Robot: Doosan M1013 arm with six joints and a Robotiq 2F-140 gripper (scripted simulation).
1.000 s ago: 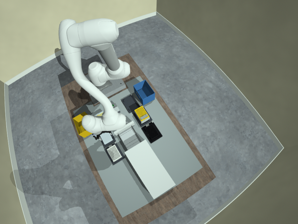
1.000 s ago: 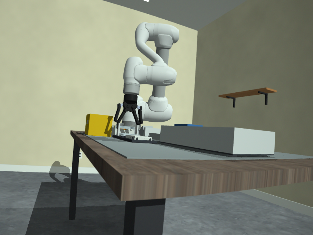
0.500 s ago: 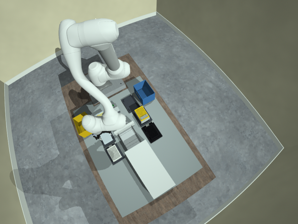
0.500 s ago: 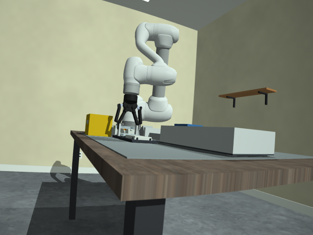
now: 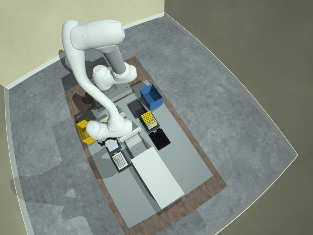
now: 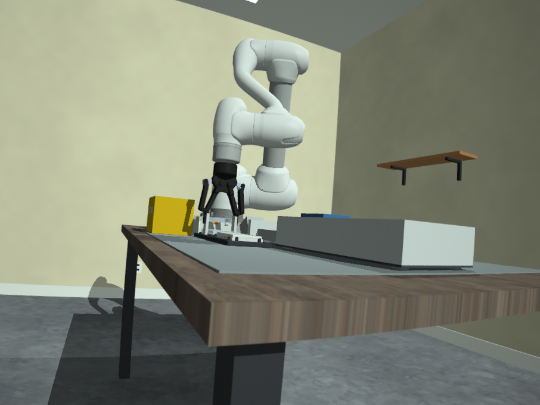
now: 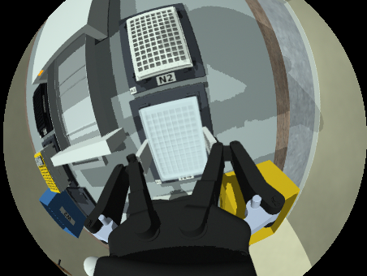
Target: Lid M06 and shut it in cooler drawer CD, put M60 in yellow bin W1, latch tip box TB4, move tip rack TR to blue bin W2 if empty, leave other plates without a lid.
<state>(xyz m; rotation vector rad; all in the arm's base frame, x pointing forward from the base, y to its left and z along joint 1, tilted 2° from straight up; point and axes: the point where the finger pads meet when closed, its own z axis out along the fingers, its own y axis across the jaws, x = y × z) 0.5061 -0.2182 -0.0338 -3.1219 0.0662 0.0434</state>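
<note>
Now: hand 2 cm above the plate lid. The rest, counted from my hand: dark nest N4: 3 cm below; then tip box lid: 17 cm behind, 3 cm to the left, 2 cm above; then tip box TB4: 17 cm behind, 3 cm to the left.
</note>
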